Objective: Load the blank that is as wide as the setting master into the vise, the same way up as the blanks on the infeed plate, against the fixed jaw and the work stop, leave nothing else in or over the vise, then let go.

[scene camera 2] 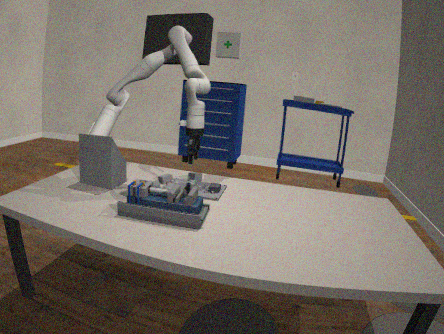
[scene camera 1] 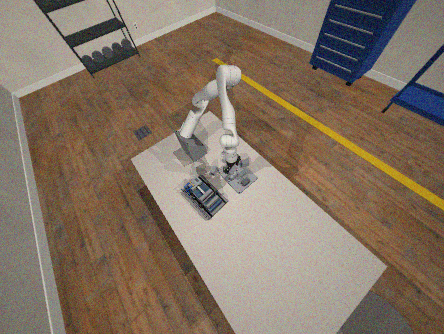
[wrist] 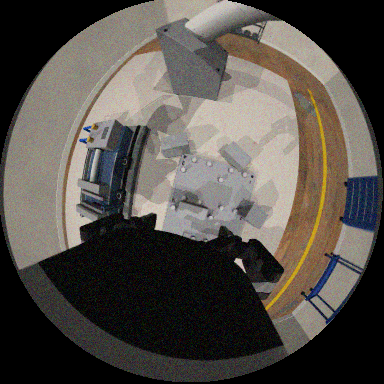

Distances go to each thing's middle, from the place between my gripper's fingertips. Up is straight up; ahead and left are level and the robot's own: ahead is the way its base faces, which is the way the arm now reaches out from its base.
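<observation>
I see my gripper 120 mm above the grey infeed plate (wrist: 199, 181), 40 mm to the right of it.
</observation>
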